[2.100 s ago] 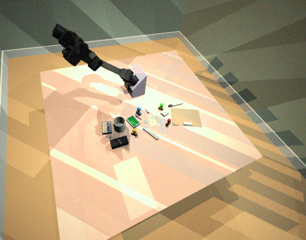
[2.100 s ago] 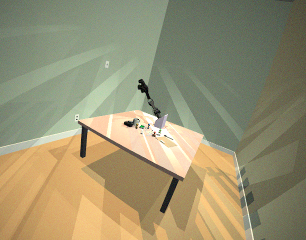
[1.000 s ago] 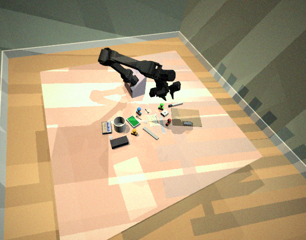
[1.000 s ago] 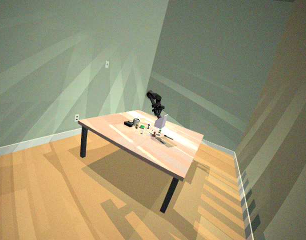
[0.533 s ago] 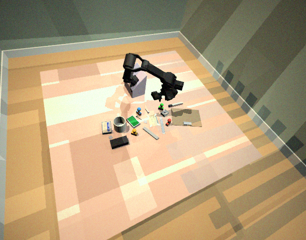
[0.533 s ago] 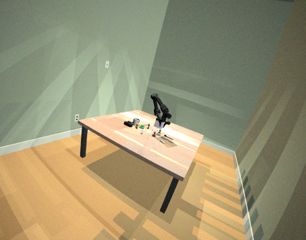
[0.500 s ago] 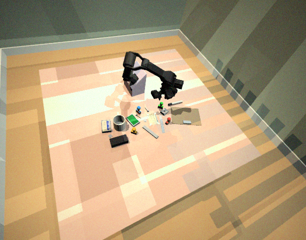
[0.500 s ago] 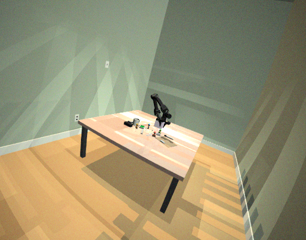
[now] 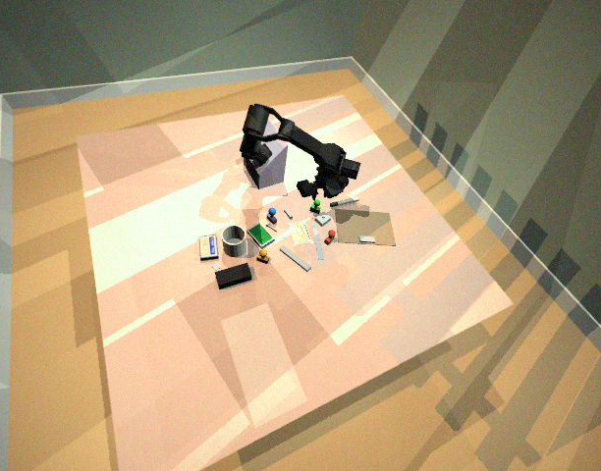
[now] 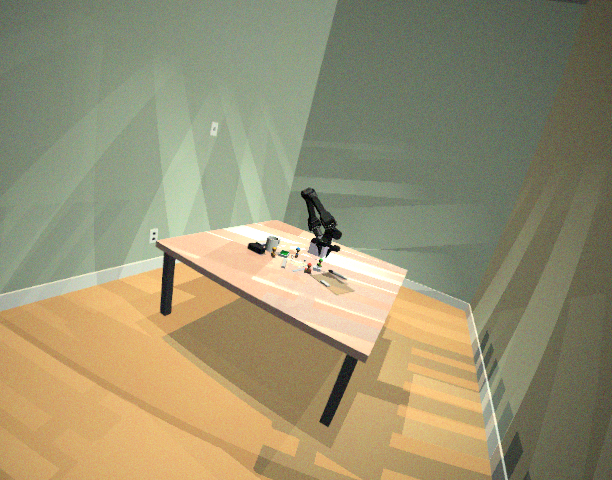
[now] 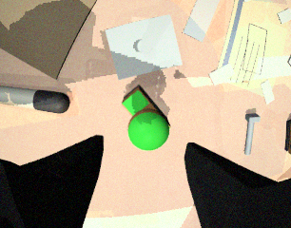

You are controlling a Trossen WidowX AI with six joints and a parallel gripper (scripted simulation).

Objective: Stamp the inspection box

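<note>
My gripper tip is 6 cm above the green stamp. From my gripper tip the other things lie so: marker: 11 cm to the left, 7 cm below, 1 cm ahead; then grey square plate: 6 cm below, 5 cm ahead; then white card: 11 cm to the right, 8 cm below, 6 cm ahead.
</note>
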